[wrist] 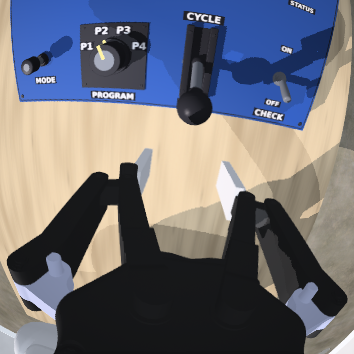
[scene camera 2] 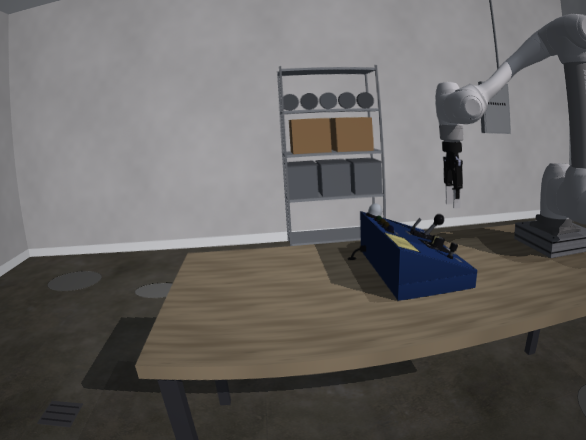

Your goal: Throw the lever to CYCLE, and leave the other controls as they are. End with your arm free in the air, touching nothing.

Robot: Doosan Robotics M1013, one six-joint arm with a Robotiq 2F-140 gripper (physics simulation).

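Note:
The lever, with a black ball knob [scene camera 2: 439, 219] [wrist: 194, 107] on a grey shaft, stands in a slotted black plate on the blue control box [scene camera 2: 435, 279] [wrist: 165, 12]. The CYCLE label [wrist: 203, 18] is at the far end of the slot. In the wrist view the knob leans toward the gripper, over the box's near edge, and covers the label at the slot's near end. My gripper [scene camera 2: 453, 197] [wrist: 184, 167] is open and empty, its fingers spread apart. It hangs above the knob's height, apart from it, on the robot's side of the box.
The box also bears the PROGRAM knob [wrist: 105, 59] with its yellow pointer between P1 and P2, the MODE switch [wrist: 36, 63] and the CHECK toggle [wrist: 283, 87], tilted toward OFF. The box stands on a wooden table [scene camera 2: 250, 320]. A shelf unit [scene camera 2: 287, 210] stands behind.

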